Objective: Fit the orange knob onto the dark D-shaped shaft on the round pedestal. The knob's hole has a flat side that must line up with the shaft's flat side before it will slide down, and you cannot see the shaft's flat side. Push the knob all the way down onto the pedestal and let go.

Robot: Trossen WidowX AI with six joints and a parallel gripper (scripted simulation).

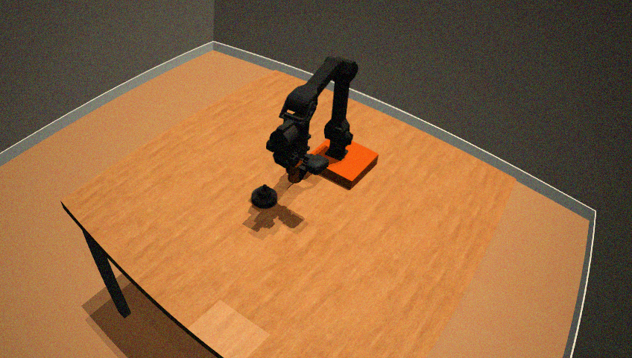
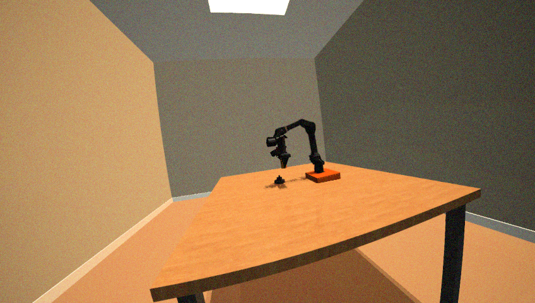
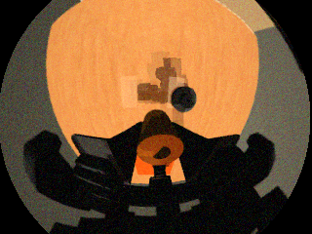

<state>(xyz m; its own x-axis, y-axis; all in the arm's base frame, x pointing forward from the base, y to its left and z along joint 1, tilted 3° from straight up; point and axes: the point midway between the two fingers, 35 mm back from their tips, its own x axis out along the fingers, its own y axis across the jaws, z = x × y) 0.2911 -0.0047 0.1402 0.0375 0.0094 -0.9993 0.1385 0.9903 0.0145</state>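
My gripper tip is 11 cm above the round pedestal, 10 cm to the left of it and 1 cm short of it. Round my gripper tip: orange knob 2 cm above.
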